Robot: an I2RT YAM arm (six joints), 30 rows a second.
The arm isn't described. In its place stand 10 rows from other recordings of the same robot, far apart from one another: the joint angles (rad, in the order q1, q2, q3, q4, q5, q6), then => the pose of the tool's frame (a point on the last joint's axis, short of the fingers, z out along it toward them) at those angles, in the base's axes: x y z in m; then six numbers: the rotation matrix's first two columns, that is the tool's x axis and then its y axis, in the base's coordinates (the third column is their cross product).
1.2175 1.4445 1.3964 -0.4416 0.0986 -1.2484 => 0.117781 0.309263 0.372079 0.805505 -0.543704 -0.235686 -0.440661 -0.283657 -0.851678
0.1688 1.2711 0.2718 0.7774 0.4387 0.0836 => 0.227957 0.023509 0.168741 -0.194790 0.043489 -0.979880 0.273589 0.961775 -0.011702
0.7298 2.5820 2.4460 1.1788 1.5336 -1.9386 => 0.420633 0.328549 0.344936 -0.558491 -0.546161 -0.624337 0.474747 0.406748 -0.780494
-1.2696 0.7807 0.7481 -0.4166 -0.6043 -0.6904 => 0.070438 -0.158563 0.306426 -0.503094 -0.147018 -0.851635 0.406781 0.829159 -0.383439
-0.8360 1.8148 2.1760 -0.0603 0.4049 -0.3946 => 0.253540 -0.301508 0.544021 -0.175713 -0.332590 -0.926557 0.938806 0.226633 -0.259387
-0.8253 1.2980 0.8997 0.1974 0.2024 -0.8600 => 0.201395 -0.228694 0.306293 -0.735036 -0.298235 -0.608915 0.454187 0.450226 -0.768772
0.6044 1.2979 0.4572 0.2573 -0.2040 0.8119 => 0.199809 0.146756 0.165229 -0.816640 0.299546 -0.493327 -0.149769 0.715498 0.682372
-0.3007 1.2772 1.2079 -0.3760 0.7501 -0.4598 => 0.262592 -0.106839 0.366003 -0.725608 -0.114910 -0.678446 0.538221 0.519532 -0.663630
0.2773 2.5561 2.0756 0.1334 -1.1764 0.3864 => 0.536792 0.186962 0.169526 -0.657374 -0.036552 -0.752678 -0.747579 0.157272 0.645284
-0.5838 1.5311 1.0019 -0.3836 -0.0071 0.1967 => 0.265740 -0.175248 0.218683 -0.540430 0.591238 -0.598643 0.666023 0.735379 0.125024
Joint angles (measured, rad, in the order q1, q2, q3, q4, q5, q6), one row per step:
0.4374, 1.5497, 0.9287, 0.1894, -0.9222, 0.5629
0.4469, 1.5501, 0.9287, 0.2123, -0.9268, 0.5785
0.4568, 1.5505, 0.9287, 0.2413, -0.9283, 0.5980
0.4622, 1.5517, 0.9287, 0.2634, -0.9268, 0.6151
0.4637, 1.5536, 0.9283, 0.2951, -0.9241, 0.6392
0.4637, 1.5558, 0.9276, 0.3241, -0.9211, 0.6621
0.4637, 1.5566, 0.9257, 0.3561, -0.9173, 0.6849
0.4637, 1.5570, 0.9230, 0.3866, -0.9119, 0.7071
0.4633, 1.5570, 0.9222, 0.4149, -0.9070, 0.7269
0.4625, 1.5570, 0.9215, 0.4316, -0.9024, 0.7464
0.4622, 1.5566, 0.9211, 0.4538, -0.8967, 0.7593
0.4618, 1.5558, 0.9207, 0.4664, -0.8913, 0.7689
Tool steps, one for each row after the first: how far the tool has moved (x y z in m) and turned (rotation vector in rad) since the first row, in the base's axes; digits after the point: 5 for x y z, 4 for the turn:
-0.00091, 0.00321, 0.00192, 0.0137, -0.0046, 0.0099
-0.00166, 0.00658, 0.00436, 0.0296, -0.0114, 0.0167
-0.00173, 0.00855, 0.00593, 0.0409, -0.0139, 0.0169
-0.00080, 0.00952, 0.00802, 0.0568, -0.0176, 0.0109
0.00027, 0.00998, 0.00969, 0.0711, -0.0194, 0.0037
0.00107, 0.01029, 0.01172, 0.0869, -0.0243, -0.0039
0.00169, 0.01047, 0.01349, 0.1016, -0.0282, -0.0126
0.00240, 0.01055, 0.01584, 0.1164, -0.0343, -0.0205
0.00293, 0.01039, 0.01715, 0.1262, -0.0304, -0.0287
0.00345, 0.01040, 0.01921, 0.1377, -0.0385, -0.0358
0.00375, 0.01026, 0.02051, 0.1445, -0.0416, -0.0426

